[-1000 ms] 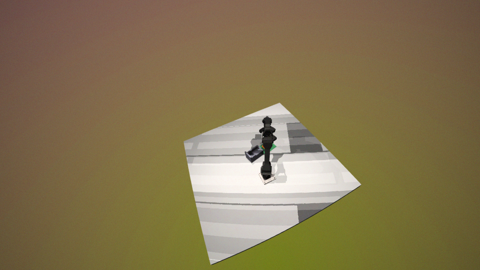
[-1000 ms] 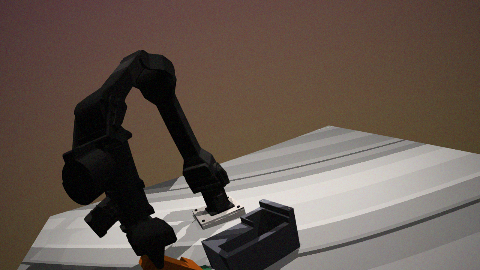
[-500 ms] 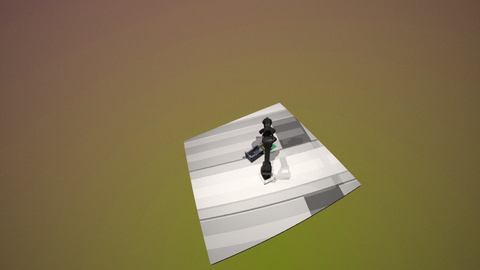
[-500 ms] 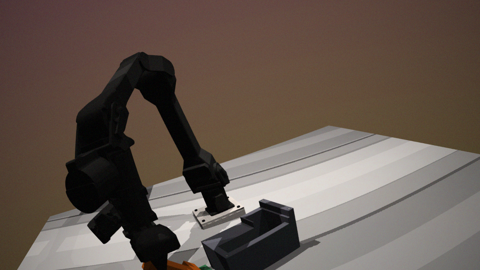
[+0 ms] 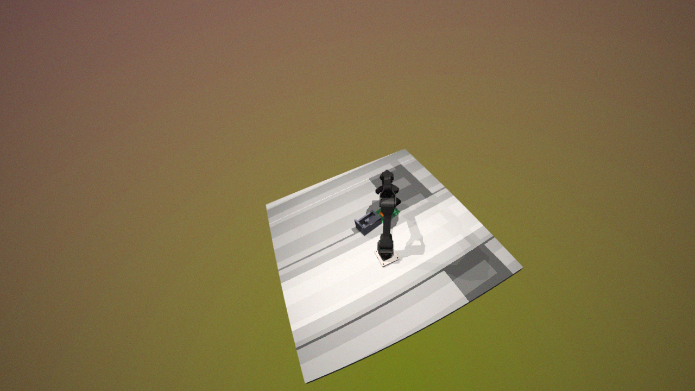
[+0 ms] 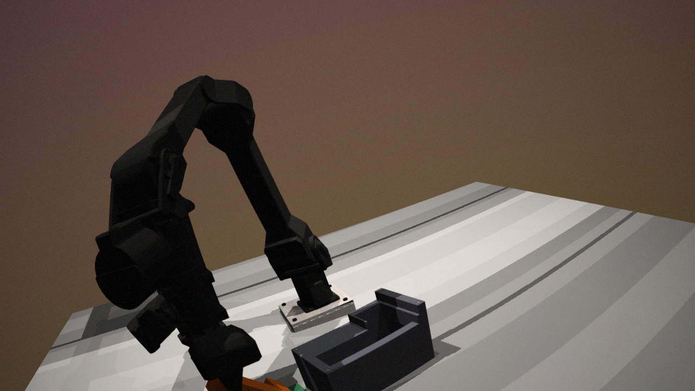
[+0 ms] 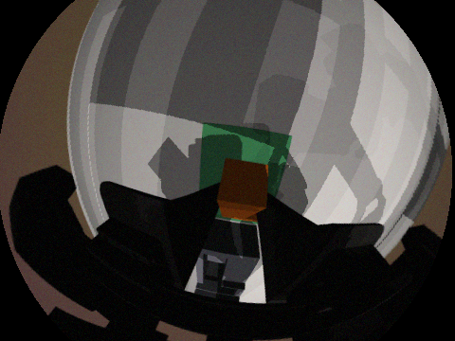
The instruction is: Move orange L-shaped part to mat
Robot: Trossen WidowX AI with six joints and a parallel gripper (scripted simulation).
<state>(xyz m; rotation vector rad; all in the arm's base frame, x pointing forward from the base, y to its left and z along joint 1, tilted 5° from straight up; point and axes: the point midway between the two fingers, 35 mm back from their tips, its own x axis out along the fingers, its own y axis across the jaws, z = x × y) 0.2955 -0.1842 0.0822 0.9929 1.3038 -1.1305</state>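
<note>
The orange L-shaped part is 20 mm behind my gripper tip, 30 mm to the left of it and 30 mm below it. The rest, counted from my gripper tip: green mat (10 mm behind, 20 mm to the left, 90 mm below).
</note>
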